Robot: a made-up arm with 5 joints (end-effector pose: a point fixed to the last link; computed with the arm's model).
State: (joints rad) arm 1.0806 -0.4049 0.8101 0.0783 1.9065
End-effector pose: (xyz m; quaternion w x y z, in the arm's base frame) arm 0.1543 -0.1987 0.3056 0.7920 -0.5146 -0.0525 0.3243
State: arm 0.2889 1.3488 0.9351 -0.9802 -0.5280
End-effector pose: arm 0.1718 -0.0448 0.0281 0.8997 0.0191 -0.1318 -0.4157
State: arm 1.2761 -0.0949 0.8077 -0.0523 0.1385
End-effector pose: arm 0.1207 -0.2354 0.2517 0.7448 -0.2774 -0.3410 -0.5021
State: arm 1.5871 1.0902 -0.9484 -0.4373 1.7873
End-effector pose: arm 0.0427 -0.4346 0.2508 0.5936 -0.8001 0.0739 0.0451
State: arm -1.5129 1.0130 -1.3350 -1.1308 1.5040
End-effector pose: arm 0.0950 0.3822 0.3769 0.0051 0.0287 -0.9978 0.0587
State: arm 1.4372 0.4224 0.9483 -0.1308 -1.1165
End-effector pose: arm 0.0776 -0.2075 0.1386 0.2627 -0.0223 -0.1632 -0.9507
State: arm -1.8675 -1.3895 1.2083 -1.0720 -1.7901
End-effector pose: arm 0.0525 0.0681 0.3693 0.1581 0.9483 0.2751 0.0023
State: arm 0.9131 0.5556 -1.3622 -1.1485 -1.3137
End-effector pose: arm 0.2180 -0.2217 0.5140 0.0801 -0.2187 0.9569 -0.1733
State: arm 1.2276 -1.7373 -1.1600 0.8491 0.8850
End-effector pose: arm -0.0614 0.3092 0.3044 0.2319 0.8340 0.4986 -0.0460
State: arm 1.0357 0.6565 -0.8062 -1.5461 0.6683
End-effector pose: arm 0.2305 -0.3080 0.4028 0.0611 0.7349 0.6753 -0.0129
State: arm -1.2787 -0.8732 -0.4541 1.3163 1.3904
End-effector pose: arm 0.0772 0.0129 0.5348 0.1812 -0.0224 -0.7106 0.6795
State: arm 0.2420 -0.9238 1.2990 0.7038 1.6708
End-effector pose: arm 0.1743 -0.0397 0.2550 0.7480 -0.1954 -0.1451 0.6174
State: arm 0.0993 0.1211 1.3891 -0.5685 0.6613
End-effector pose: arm 0.2078 -0.0261 0.1668 0.9198 -0.1078 -0.2900 0.2414
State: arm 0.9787 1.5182 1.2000 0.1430 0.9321
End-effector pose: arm 0.0589 -0.0170 0.0887 0.7981 0.4824 0.3590 -0.0381
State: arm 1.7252 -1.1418 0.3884 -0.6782 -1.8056
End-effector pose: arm 0.0447 -0.0317 0.4972 0.0151 -0.0643 0.9955 0.0679
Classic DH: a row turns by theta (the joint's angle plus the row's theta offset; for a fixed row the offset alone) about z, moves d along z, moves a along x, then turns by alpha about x. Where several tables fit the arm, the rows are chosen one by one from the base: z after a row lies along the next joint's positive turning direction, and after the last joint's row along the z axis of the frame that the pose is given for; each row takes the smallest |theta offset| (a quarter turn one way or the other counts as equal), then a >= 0, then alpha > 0; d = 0 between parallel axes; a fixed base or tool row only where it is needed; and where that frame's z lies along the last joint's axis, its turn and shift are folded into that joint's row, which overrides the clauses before.
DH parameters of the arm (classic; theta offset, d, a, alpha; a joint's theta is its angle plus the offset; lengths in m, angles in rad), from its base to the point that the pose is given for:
base (fixed): 0 0 0.0613 3.1416
joint 1: 0 -0.2147 0.041 1.5708
joint 2: -1.3269 0 0.1781 0
joint 3: 1.2884 0 0.1794 0
joint 4: -1.5323 -0.0115 0 1.5708
joint 5: -0.0487 -0.0442 0 0

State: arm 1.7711 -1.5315 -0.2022 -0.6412 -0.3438
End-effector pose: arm 0.0894 0.1961 0.4709 0.1838 0.5853 0.7102 -0.3454
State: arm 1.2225 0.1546 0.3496 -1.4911 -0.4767
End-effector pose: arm 0.1511 -0.2810 0.3352 0.1847 -0.3271 -0.9001 -0.2207
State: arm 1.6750 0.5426 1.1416 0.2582 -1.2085
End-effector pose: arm 0.0356 -0.1357 0.1204 0.1027 0.0383 0.1807 -0.9774
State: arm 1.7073 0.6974 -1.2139 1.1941 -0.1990
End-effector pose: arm -0.0007 -0.3668 0.3864 0.5043 -0.2880 -0.3219 -0.7478
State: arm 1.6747 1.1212 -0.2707 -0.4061 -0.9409
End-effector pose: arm 0.0106 -0.3755 0.1019 0.1999 -0.1793 -0.5029 -0.8216
